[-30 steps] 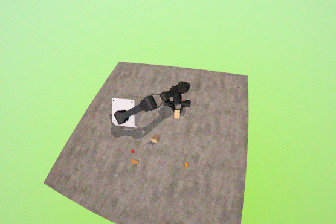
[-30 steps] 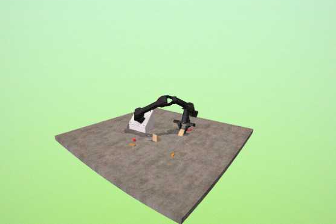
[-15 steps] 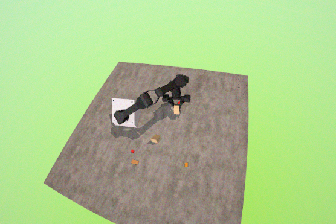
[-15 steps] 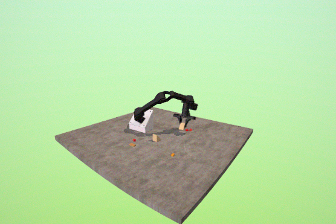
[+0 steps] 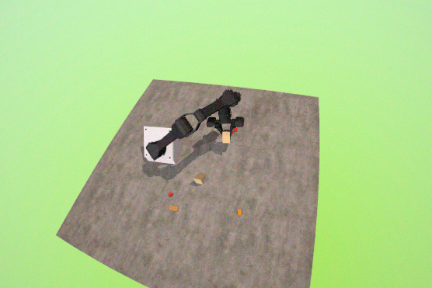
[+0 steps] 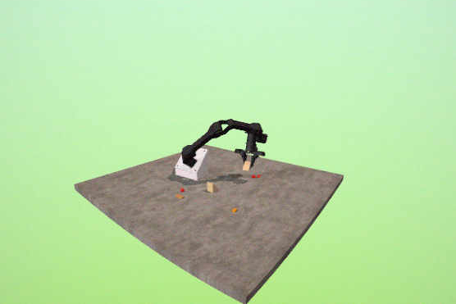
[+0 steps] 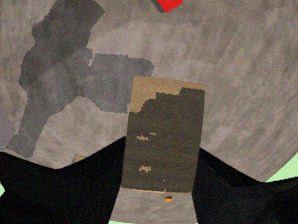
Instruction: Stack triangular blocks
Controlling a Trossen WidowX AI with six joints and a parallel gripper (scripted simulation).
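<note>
Now: the tan triangular block 1 cm above my gripper tip. From my gripper tip the other things lie so: orange piece 17 cm ahead, 34 cm to the right, 10 cm below.
</note>
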